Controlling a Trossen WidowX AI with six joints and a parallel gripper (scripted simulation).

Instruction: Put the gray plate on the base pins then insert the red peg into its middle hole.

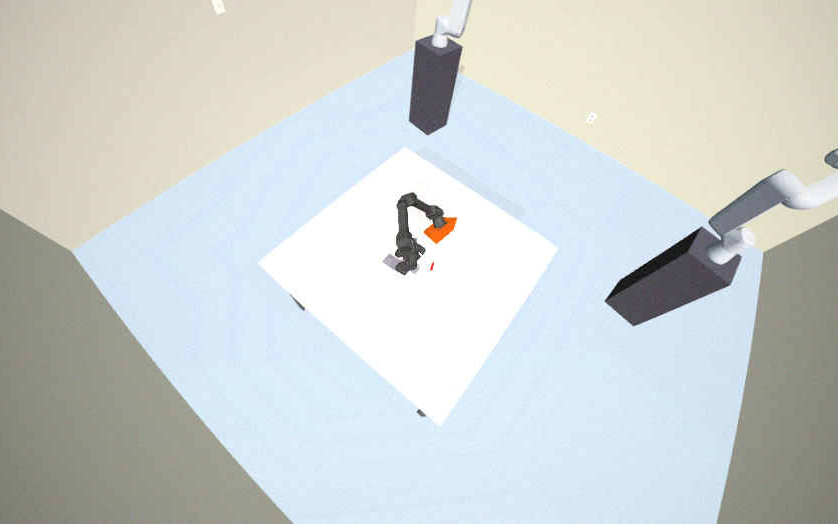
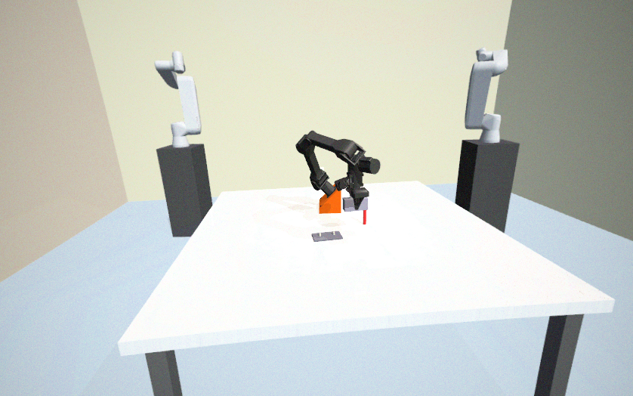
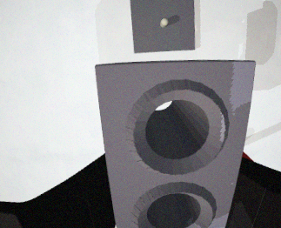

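My gripper tip is now 120 mm to the left of the gray base and 120 mm above it. Also, from my gripper tip: red peg: 130 mm behind, 50 mm to the left, 90 mm below; gray plate: 30 mm above.
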